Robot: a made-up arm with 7 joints.
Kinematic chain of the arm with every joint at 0, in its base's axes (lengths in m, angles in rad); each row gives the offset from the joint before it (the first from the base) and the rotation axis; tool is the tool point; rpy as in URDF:
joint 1: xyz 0 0 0.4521 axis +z
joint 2: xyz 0 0 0 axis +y
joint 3: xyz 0 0 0.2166 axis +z
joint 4: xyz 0.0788 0 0 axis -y
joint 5: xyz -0.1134 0 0.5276 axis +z
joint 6: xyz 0 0 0 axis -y
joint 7: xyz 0.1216 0 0 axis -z
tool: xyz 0 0 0 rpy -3.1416 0 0
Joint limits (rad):
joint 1: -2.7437..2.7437
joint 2: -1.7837..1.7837
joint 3: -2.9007..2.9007
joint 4: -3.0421..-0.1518
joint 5: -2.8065..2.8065
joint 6: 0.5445..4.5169
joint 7: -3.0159..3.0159
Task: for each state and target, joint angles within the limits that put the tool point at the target. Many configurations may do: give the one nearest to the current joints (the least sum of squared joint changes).
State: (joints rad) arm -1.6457 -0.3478 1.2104 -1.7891 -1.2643 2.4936 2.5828
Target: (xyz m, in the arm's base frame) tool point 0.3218 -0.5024 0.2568
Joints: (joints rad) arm -1.9377 0.1699 0.7763 -2.3681 -1.2900 2.2749 2.5828
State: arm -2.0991 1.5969 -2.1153 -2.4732 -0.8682 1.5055 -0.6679
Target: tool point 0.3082 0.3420 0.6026
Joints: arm -2.6808 1.4989 -2.3224 -3.0339 -0.8669 1.3914 -0.6679
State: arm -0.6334 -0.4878 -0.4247 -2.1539 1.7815 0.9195 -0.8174
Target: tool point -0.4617 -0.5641 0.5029
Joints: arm -1.3272 0.1251 -1.0006 -1.9372 1.8526 1.1883 -0.8174
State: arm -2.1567 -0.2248 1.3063 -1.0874 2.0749 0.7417 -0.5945
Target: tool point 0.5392 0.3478 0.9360
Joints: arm -1.4909 -0.1357 1.8001 -1.2776 1.8210 0.5445 -0.5945
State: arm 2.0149 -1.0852 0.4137 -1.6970 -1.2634 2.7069 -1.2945
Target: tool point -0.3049 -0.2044 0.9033
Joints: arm 2.3132 -1.4537 0.4639 -2.2230 -1.4883 3.1840 -1.2945
